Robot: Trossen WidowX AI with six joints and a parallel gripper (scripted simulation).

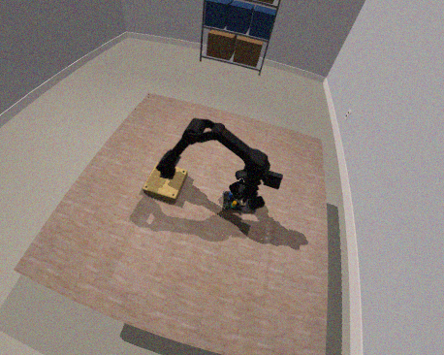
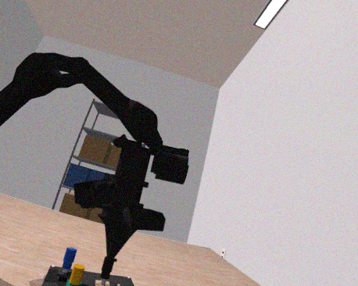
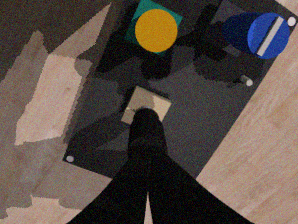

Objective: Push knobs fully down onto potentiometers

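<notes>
My gripper tip is now 20 mm above the black knob. From my gripper tip the other things lie so: blue knob 70 mm behind, 10 mm to the left, 20 mm below.
</notes>
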